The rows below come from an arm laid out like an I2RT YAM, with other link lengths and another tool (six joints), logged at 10 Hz.
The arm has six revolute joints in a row. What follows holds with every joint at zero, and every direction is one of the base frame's.
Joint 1 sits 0.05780 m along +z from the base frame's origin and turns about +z.
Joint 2 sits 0.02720 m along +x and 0.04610 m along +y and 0.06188 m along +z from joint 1 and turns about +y.
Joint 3 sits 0.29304 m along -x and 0.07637 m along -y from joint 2 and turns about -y.
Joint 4 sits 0.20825 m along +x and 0.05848 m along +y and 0.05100 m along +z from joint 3 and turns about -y.
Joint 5 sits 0.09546 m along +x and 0.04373 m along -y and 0.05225 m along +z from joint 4 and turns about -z.
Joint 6 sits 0.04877 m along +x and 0.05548 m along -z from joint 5 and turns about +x.
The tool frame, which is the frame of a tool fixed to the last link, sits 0.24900 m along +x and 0.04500 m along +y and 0.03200 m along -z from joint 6; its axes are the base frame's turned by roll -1.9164, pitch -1.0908 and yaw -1.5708 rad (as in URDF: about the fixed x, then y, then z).
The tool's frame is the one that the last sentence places.
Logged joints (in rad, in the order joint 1, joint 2, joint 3, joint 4, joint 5, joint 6), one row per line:
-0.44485, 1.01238, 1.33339, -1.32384, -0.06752, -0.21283
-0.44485, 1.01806, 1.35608, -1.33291, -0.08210, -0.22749
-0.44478, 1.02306, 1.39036, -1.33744, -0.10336, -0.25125
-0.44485, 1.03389, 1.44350, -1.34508, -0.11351, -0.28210
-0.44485, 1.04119, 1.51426, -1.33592, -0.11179, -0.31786
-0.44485, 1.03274, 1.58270, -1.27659, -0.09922, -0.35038
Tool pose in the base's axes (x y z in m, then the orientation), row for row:
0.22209, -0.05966, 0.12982, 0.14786, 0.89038, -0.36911, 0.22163
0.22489, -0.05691, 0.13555, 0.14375, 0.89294, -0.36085, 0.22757
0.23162, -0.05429, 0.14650, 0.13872, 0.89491, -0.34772, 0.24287
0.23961, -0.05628, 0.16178, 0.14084, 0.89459, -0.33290, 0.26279
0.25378, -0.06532, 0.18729, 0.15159, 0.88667, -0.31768, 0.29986
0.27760, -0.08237, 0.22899, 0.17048, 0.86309, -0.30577, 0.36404
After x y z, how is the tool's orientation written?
As a quaternion, w x y z.
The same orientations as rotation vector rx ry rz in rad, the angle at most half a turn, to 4 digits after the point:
2.5611, -1.0617, 0.6375
2.5744, -1.0403, 0.6561
2.5874, -1.0053, 0.7022
2.5833, -0.9613, 0.7589
2.5451, -0.9119, 0.8607
2.4516, -0.8685, 1.0341

